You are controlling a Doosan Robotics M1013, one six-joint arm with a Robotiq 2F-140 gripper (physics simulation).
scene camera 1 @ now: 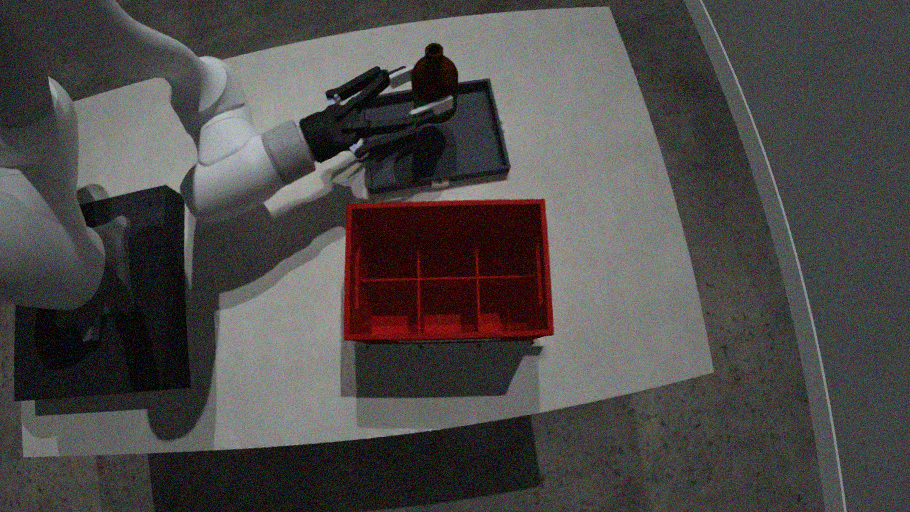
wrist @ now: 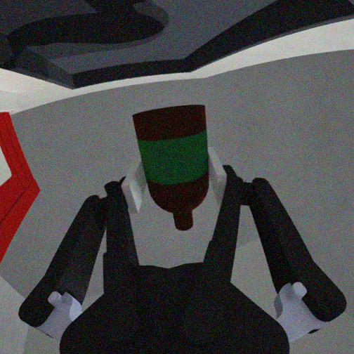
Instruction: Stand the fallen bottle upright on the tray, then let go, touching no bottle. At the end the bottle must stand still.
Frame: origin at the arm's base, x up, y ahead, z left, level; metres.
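Seen in the pictures: gripper, between the fingertips: [scene camera 1: 440, 83]; arm's base, origin of its link: [scene camera 1: 94, 273].
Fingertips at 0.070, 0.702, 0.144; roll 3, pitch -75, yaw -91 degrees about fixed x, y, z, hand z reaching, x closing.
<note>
Offsets run from my fingertips to a thing's top centre, as dx, dy, dz. "pt": to the spot under its first point. Level surfaces: height alone.
A brown bottle {+0.092, -0.009, -0.002} [scene camera 1: 434, 75] with a green label [wrist: 175, 159] is held upright, neck up, over the back part of the dark grey tray {pt -0.135, +0.055, -0.057} [scene camera 1: 478, 143] [wrist: 127, 71]. My gripper [scene camera 1: 420, 92] [wrist: 175, 162] is shut on the bottle, with one pale fingertip pad on each side of its body. The gripper comes in from the left in the scene view. A dark shadow lies on the tray, apart from the bottle's base, so the bottle appears to be above the tray floor. The exact gap cannot be told. In the wrist view the bottle's base points up towards the tray.
A red crate {+0.035, -0.058, -0.304} [scene camera 1: 445, 203] [wrist: 22, 187] with divided compartments stands in front of the tray, close to its near edge. The dark box [scene camera 1: 159, 254] by the arm's base is at the left. The pale table {dx -0.140} [scene camera 1: 610, 254] extends right of the tray and crate.
</note>
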